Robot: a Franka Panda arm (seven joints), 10 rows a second.
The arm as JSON. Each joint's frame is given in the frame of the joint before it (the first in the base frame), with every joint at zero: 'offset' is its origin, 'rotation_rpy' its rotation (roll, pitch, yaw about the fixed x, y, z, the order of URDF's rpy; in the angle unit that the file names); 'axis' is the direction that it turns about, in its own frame. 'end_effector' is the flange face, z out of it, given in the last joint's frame.
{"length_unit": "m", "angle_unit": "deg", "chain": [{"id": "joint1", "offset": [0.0, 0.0, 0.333], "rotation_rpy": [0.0, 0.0, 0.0], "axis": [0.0, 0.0, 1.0]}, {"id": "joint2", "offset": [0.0, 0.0, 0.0], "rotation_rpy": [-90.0, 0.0, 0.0], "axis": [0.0, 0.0, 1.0]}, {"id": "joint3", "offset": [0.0, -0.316, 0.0], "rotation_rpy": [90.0, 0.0, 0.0], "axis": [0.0, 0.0, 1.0]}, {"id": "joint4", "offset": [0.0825, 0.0, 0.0], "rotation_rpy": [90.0, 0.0, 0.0], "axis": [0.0, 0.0, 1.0]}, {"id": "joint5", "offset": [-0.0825, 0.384, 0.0], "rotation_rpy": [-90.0, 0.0, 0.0], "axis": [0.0, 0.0, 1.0]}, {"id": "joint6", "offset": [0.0, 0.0, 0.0], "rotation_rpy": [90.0, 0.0, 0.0], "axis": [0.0, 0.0, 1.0]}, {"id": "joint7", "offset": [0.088, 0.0, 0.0], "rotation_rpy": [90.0, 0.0, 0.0], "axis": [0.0, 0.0, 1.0]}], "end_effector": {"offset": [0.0, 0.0, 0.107], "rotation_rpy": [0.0, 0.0, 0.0]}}
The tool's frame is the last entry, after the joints.
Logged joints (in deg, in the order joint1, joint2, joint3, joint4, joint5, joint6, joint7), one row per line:
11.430 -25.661 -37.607 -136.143 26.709 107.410 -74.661
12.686 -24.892 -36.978 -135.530 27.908 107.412 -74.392
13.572 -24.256 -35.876 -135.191 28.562 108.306 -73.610
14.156 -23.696 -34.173 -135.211 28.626 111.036 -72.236
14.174 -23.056 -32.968 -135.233 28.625 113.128 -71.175
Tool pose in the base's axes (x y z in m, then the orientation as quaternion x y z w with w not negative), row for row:
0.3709 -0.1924 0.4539 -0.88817 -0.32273 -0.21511 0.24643
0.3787 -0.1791 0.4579 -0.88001 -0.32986 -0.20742 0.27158
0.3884 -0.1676 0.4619 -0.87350 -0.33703 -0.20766 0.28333
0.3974 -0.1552 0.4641 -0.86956 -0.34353 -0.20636 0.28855
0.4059 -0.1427 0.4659 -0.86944 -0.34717 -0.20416 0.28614
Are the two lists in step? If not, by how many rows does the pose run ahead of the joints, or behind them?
The pose runs 2 rows behind the joints: the pose in row i belongs to the joints in row i - 2.
